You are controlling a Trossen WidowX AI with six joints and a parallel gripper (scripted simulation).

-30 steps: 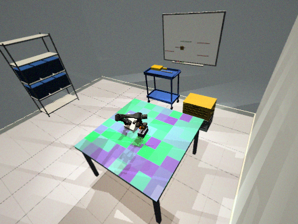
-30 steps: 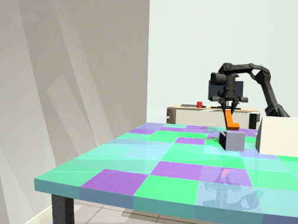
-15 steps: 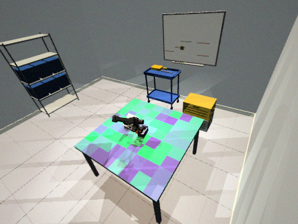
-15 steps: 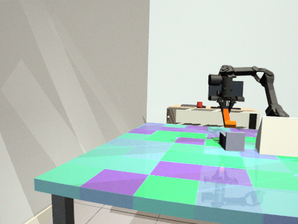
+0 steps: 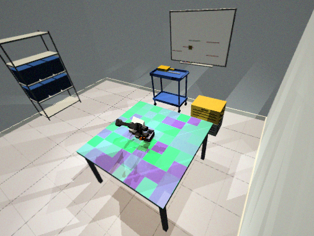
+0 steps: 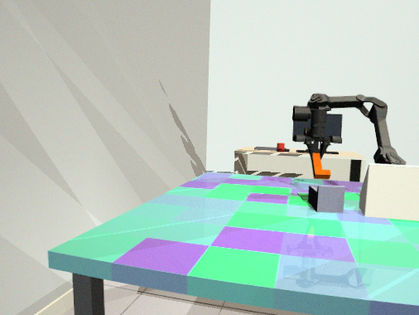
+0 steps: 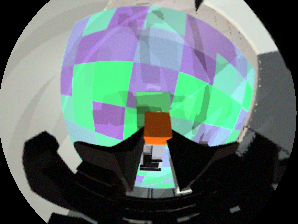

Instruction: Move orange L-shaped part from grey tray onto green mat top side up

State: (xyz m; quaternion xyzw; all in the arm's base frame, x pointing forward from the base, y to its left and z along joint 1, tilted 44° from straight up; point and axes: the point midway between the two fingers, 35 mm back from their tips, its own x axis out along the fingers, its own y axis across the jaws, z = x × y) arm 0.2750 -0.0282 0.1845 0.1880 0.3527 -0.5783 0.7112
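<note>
Now: the green mat 16 cm below my gripper tip, 2 cm to the left of it and 1 cm behind it. The rest, counted from my gripper tip: orange L-shaped part: 3 cm to the left, 3 cm below, 2 cm behind.
</note>
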